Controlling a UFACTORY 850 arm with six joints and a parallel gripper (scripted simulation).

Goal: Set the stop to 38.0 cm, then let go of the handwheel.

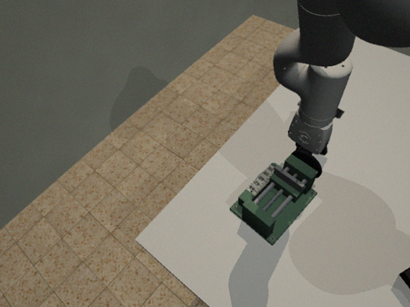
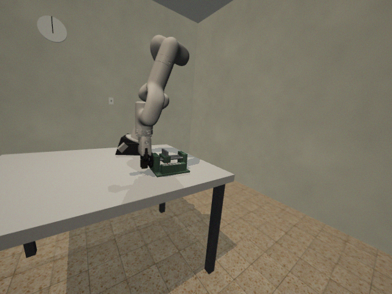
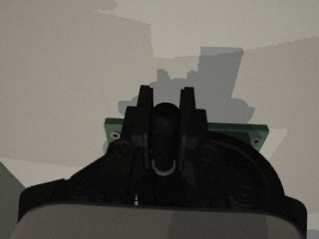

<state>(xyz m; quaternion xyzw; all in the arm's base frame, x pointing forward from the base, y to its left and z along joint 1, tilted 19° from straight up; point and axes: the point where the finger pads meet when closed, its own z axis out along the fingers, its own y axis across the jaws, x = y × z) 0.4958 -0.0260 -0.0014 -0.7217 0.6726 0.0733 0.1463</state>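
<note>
The stop block lies 120 mm to the left of my hand, 30 mm behind it and 30 mm above it. Round my hand: black handwheel (20 mm to the left, 10 mm behind).
</note>
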